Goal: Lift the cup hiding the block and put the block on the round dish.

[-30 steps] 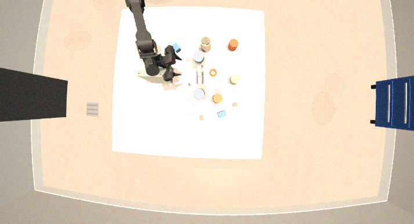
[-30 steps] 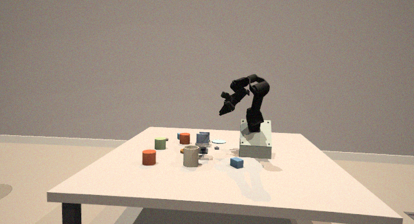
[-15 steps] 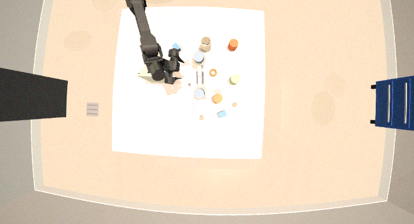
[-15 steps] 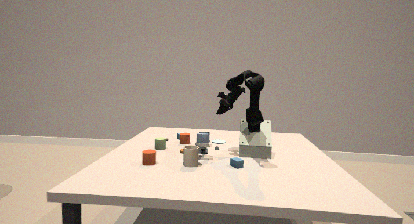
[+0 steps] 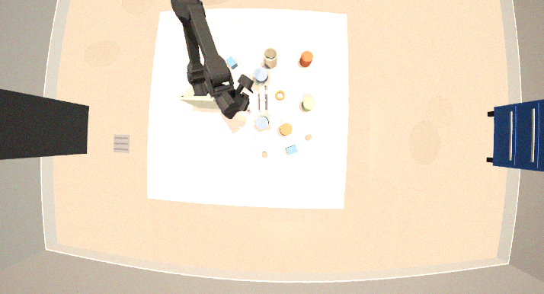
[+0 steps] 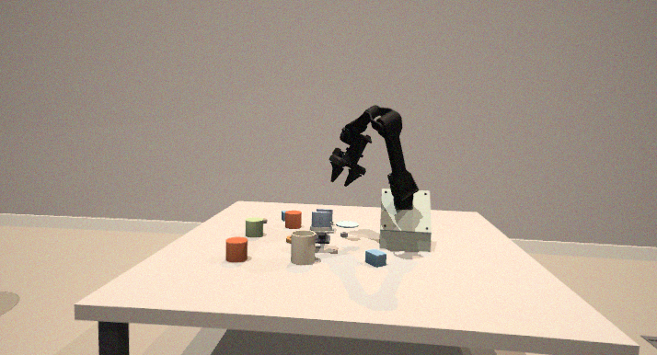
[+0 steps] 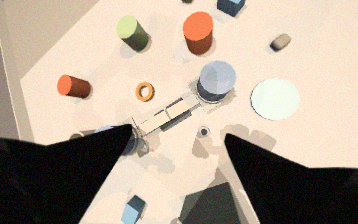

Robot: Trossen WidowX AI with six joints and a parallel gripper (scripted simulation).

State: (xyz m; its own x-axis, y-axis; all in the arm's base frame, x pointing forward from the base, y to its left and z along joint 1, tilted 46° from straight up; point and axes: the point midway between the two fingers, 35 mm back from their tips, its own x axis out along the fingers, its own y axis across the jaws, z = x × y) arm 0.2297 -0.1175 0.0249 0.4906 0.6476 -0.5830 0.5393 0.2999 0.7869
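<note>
Now: the grey block 60 mm ahead of my gripper tip, 80 mm to the right of it and 170 mm below it. The rest, counted from my gripper tip: pale round dish (40 mm behind, 190 mm to the right, 210 mm below); then green cylinder (320 mm ahead, 40 mm to the left, 180 mm below); then nut (30 mm behind, 210 mm below).
</note>
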